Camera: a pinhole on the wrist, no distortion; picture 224 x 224 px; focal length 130.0 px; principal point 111.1 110.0 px. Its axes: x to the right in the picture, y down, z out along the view. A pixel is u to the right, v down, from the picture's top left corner.
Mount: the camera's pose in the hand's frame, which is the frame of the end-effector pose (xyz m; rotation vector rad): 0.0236 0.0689 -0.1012 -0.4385 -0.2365 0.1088
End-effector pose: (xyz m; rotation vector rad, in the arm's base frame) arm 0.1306 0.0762 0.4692 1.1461 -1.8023 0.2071
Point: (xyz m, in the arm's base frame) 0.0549 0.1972 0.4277
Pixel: 24.3 110.8
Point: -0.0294 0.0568 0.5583
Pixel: 208.5 102.0
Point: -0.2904 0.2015 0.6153
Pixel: 173.8 205.2
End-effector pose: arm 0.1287 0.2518 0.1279 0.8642 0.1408 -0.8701
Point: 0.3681 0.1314 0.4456
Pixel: 169.7 135.8
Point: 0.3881 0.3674 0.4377
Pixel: 124.0 214.3
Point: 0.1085 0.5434 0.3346
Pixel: outside the picture
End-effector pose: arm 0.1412 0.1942 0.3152 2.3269 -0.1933 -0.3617
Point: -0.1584 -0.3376 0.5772
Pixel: 96.1 175.8
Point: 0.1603 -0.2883 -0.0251
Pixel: 186.7 45.1
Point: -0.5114 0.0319 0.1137
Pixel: 13.7 48.7
